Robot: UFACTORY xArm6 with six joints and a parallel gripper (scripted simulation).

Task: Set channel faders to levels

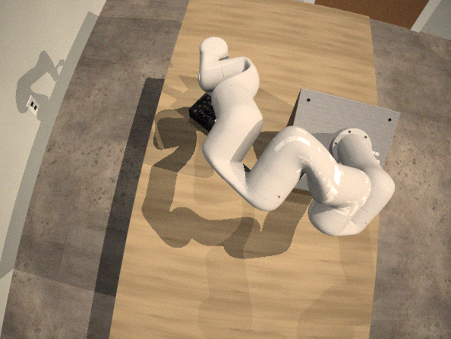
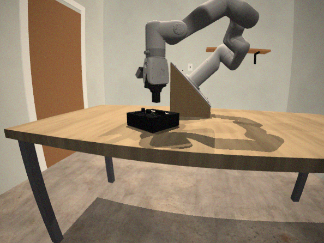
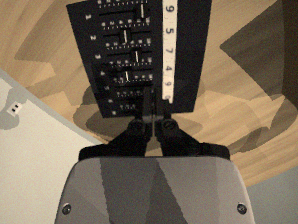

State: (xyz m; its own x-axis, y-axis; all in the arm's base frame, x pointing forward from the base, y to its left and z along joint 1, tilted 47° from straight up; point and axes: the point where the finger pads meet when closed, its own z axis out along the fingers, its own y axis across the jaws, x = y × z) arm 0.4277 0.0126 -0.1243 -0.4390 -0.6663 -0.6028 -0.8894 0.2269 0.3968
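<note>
Now: the channel 4 fader cap 50 mm below my hand, 20 mm to the right of it and 20 mm ahead of it. Also, from my hand: channel 6 fader cap 50 mm below, 30 mm to the left, 20 mm ahead; then master fader cap 50 mm below, 40 mm to the left, 40 mm ahead.
</note>
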